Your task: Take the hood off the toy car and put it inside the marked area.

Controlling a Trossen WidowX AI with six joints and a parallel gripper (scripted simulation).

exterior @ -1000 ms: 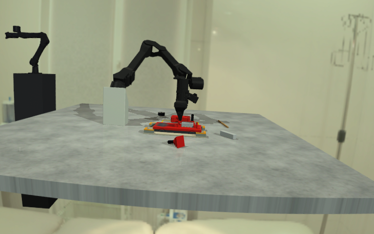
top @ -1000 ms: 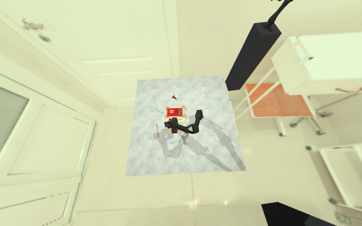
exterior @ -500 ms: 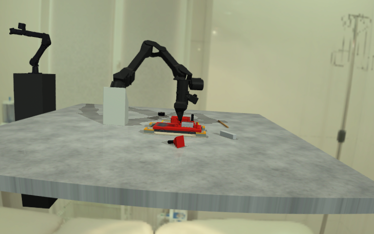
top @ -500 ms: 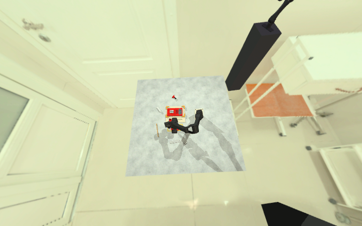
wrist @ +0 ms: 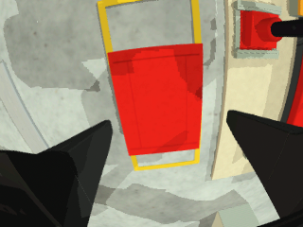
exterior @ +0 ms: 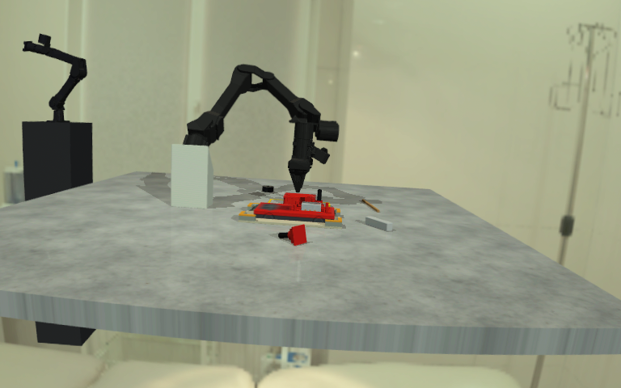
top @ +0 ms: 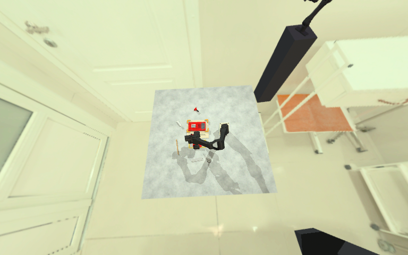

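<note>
Now: the hood 30 mm below my gripper tip and 10 mm to the left of it. Round my gripper tip: thin wooden stick: 230 mm ahead, 40 mm below, 10 mm to the left; black wheel: 200 mm to the left, 100 mm behind, 30 mm below; grey bar: 270 mm to the right, 190 mm ahead, 30 mm below.
</note>
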